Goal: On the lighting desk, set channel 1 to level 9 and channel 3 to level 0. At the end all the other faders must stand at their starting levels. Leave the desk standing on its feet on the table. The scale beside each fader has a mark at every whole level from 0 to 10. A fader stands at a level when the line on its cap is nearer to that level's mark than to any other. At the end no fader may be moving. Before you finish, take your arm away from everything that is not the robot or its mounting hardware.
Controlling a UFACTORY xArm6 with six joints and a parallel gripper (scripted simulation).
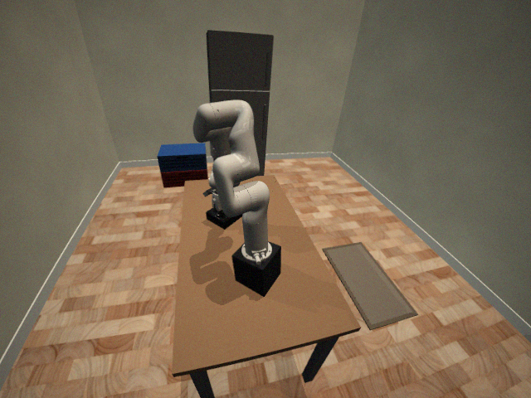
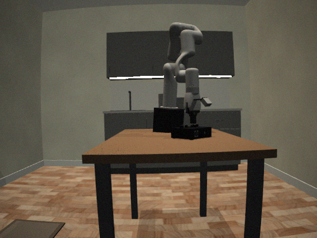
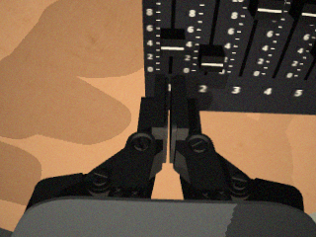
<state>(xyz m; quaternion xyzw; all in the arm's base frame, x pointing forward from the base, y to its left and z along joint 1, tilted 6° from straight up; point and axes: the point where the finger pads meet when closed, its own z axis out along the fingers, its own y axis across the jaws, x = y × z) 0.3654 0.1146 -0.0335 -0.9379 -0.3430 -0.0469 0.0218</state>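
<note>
The fader cap lies 20 mm ahead of my hand, 20 mm to the left of it and 30 mm below it.
</note>
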